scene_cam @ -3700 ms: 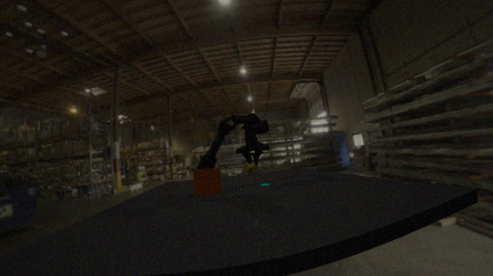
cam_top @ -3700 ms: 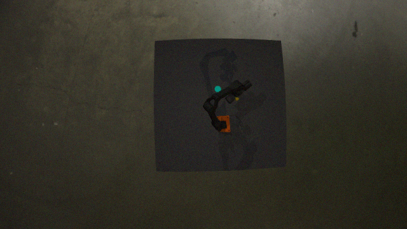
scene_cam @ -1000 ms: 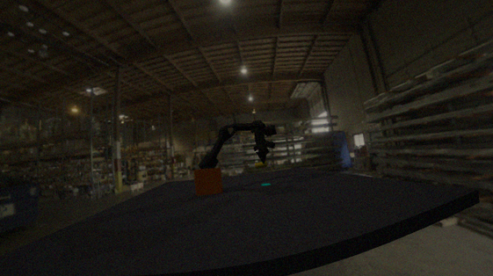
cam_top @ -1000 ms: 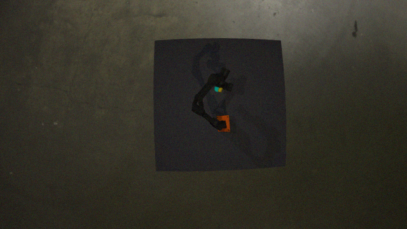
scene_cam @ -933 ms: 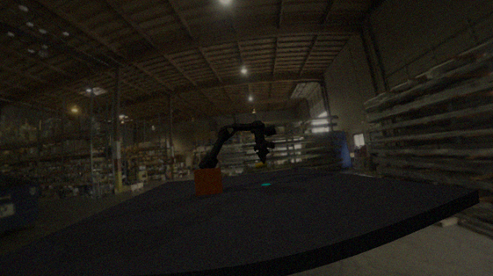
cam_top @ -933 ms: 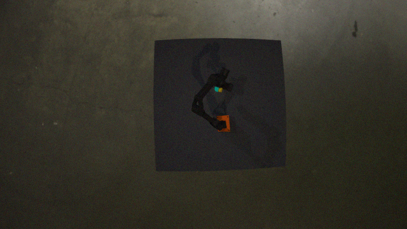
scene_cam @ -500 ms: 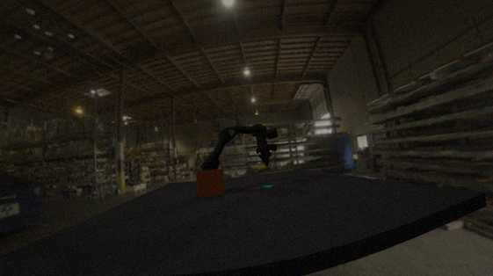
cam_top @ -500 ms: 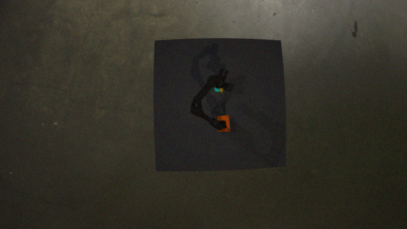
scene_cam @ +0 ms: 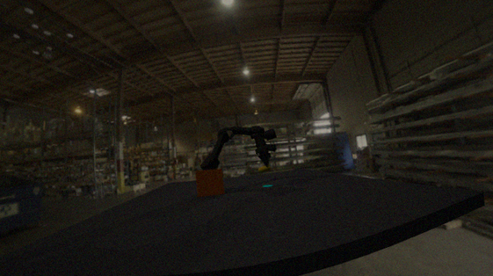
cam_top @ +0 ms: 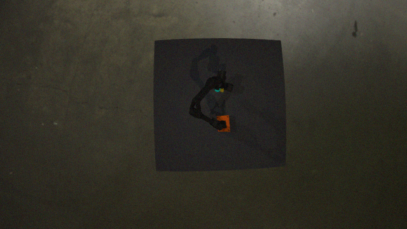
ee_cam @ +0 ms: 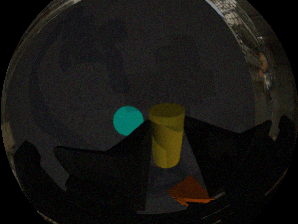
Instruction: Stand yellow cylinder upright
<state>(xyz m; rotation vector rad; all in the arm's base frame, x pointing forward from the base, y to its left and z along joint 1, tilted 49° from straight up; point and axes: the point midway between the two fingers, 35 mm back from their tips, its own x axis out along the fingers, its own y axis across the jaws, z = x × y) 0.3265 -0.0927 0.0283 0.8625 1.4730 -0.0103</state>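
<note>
Right now my gripper tip is 40 mm to the right of the cyan circle and 110 mm above it. Round my gripper tip: yellow cylinder: 20 mm behind, 10 mm to the left, 10 mm below.
</note>
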